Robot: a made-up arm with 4 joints.
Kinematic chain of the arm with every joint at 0, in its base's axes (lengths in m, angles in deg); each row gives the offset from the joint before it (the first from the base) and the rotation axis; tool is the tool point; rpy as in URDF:
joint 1: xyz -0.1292 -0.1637 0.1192 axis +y
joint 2: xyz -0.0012 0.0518 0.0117 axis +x
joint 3: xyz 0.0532 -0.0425 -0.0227 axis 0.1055 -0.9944 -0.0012
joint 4: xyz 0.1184 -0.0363 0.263 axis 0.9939 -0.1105 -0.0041
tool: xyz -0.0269 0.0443 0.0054 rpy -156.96 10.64 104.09
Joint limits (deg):
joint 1: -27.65..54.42
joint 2: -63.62..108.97
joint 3: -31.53..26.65
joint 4: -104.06..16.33
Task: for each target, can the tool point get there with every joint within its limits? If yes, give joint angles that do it. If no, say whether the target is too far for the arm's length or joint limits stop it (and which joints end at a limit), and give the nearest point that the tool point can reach.
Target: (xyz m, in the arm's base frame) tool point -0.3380 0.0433 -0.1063
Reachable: no: joint limits stop it (at a limit: joint 1, joint 2, joint 3, joint 4) | nearest point -0.2285 -0.2830 0.0106 | short by 0.364 m
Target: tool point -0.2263 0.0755 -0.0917
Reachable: no: joint limits stop it (at a limit: joint 1, joint 2, joint 3, joint 4) | nearest point -0.0649 -0.2065 -0.1320 | short by 0.327 m
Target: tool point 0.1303 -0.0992 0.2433
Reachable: yes | joints 45.14 -11.56 10.16 -0.92
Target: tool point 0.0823 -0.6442 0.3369
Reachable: no: too far | nearest point -0.0065 -0.3603 0.2404 | short by 0.313 m
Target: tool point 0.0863 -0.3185 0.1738
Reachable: yes | joints -21.37 93.47 -17.54 4.41
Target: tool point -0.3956 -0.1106 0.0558
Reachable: no: joint limits stop it (at a limit: joint 1, joint 2, joint 3, joint 4) | nearest point -0.2285 -0.2830 0.0106 | short by 0.244 m
